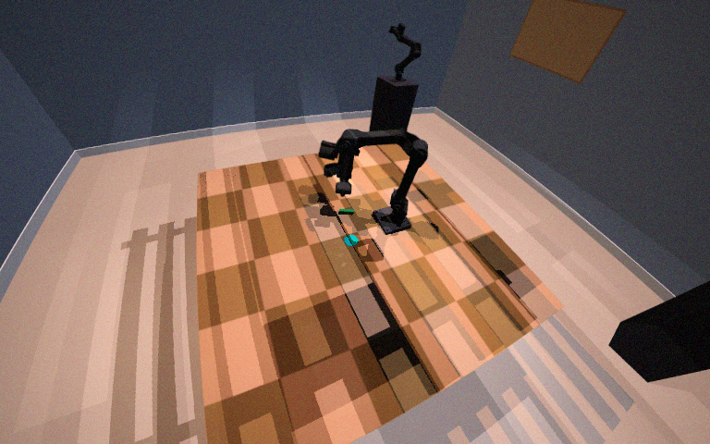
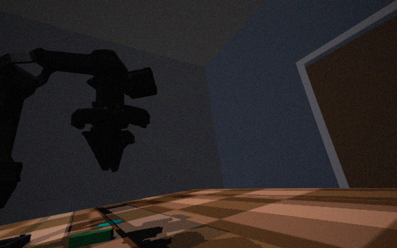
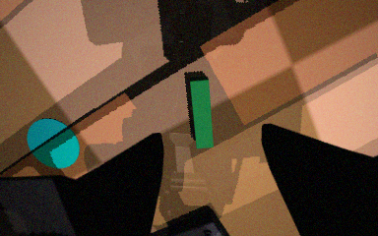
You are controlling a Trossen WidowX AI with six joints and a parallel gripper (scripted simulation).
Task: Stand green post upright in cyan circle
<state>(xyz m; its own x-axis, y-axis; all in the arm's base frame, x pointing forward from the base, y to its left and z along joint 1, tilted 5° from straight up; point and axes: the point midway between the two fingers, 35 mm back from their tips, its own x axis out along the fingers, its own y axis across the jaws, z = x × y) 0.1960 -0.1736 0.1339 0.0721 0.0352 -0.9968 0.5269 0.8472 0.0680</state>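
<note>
My gripper tip is 20 mm past the green post, 20 mm to the right of it and 110 mm above it. Also, from my gripper tip: cyan circle: 40 mm ahead, 170 mm to the left, 120 mm below.
</note>
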